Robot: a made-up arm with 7 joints. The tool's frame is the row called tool.
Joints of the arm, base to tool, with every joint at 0 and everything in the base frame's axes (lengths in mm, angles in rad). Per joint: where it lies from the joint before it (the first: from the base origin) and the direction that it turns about. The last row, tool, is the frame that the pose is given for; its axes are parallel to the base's.
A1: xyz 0 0 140 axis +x
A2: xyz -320 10 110 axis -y
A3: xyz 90 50 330 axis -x
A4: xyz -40 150 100 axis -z
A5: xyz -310 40 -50 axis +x
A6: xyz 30 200 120 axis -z
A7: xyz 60 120 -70 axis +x
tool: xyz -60 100 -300
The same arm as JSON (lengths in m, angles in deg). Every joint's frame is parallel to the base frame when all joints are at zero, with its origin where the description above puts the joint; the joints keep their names.
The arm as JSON. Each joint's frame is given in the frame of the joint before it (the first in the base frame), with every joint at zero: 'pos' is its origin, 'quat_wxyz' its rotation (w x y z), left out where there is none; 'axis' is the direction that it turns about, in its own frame. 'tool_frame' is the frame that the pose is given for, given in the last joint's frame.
{
  "length_unit": "m",
  "angle_unit": "deg",
  "joints": [
    {
      "joint": "A1",
      "pos": [
        0.0,
        0.0,
        0.14
      ],
      "axis": "+x"
    },
    {
      "joint": "A2",
      "pos": [
        -0.32,
        0.01,
        0.11
      ],
      "axis": "-y"
    },
    {
      "joint": "A3",
      "pos": [
        0.09,
        0.05,
        0.33
      ],
      "axis": "-x"
    },
    {
      "joint": "A4",
      "pos": [
        -0.04,
        0.15,
        0.1
      ],
      "axis": "-z"
    },
    {
      "joint": "A5",
      "pos": [
        -0.31,
        0.04,
        -0.05
      ],
      "axis": "+x"
    },
    {
      "joint": "A6",
      "pos": [
        0.03,
        0.2,
        0.12
      ],
      "axis": "-z"
    },
    {
      "joint": "A7",
      "pos": [
        0.06,
        0.12,
        -0.07
      ],
      "axis": "+x"
    }
  ],
  "tool_frame": {
    "pos": [
      -0.06,
      0.1,
      -0.3
    ]
  }
}

